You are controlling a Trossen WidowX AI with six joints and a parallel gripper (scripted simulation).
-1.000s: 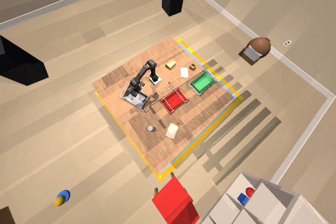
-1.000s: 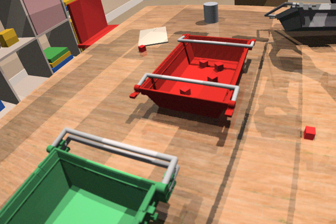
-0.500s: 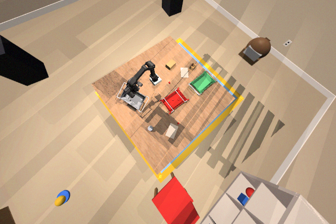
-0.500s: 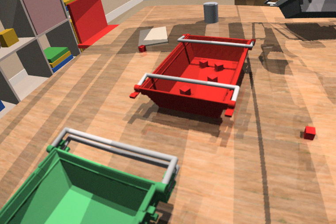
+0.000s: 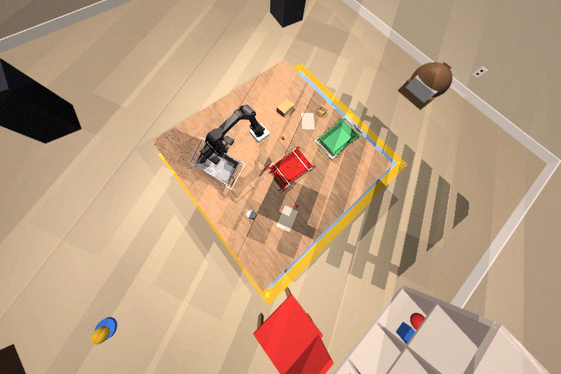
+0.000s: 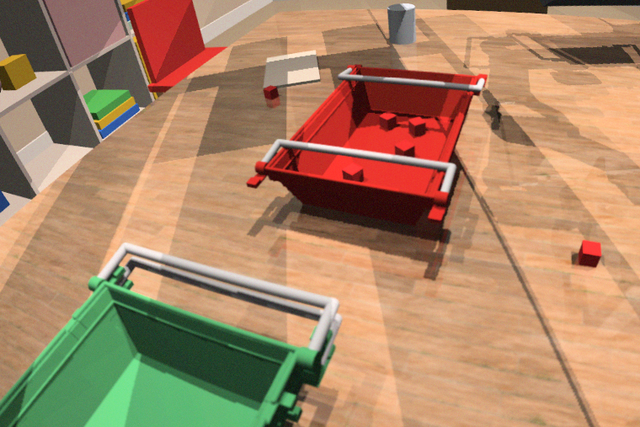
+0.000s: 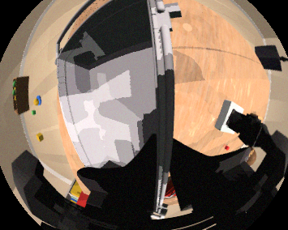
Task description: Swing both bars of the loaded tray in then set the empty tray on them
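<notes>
My gripper tip is 70 mm to the left of the grey tray and 40 mm short of it. From my gripper tip the other things lie so: grey cylinder: 420 mm ahead, 130 mm below, 40 mm to the right.
</notes>
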